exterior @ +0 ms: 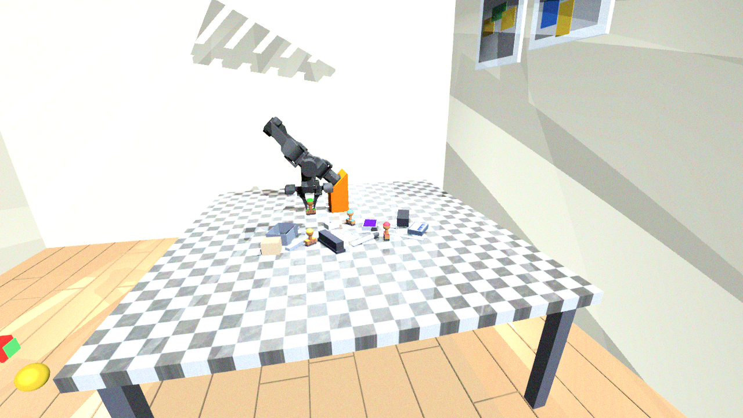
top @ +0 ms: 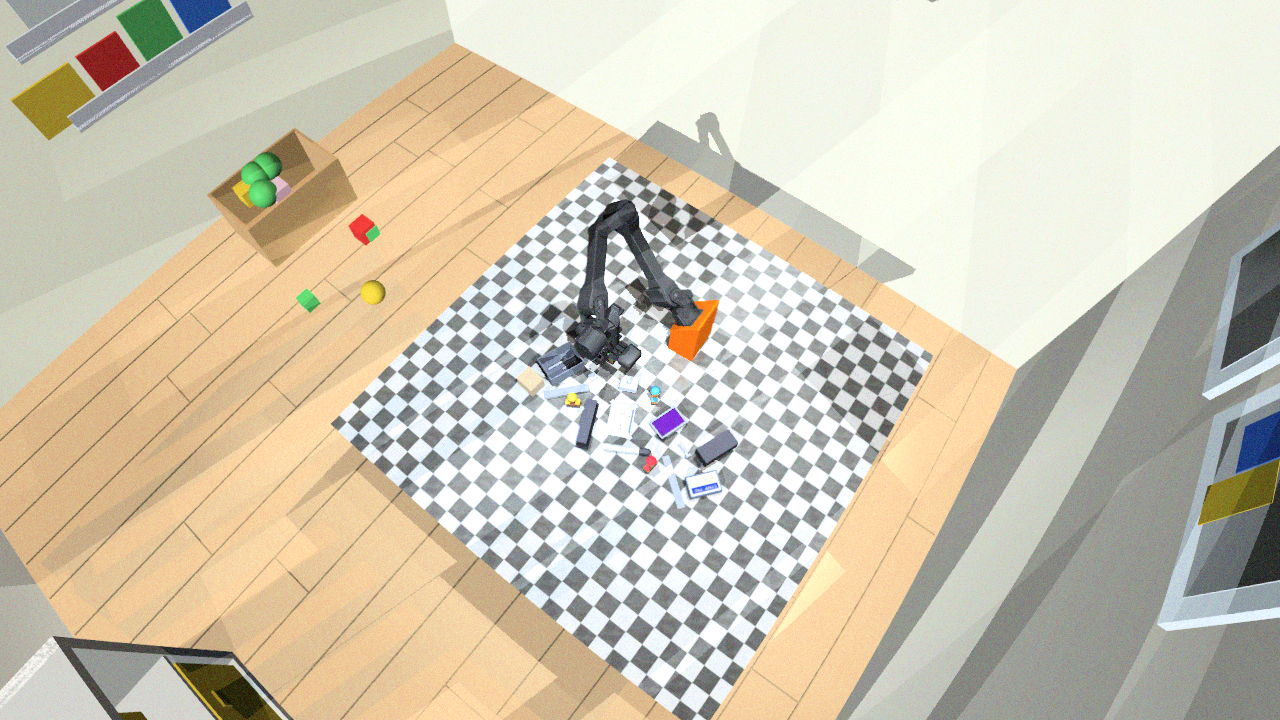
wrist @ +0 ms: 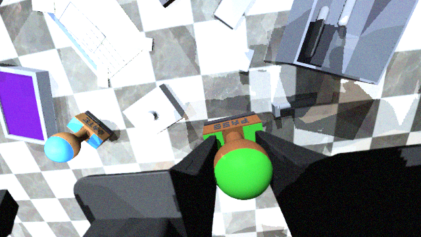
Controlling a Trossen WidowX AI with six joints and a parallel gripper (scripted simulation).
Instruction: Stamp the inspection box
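My gripper tip is now 240 mm to the right of the ink pad, 80 mm above it and 30 mm short of it. From my gripper tip the other things lie so: grey tray 110 mm to the right, 80 mm ahead, 70 mm below; yellow-knobbed stamp 150 mm ahead, 70 mm below, 10 mm to the right; green-knobbed stamp right at my gripper tip.
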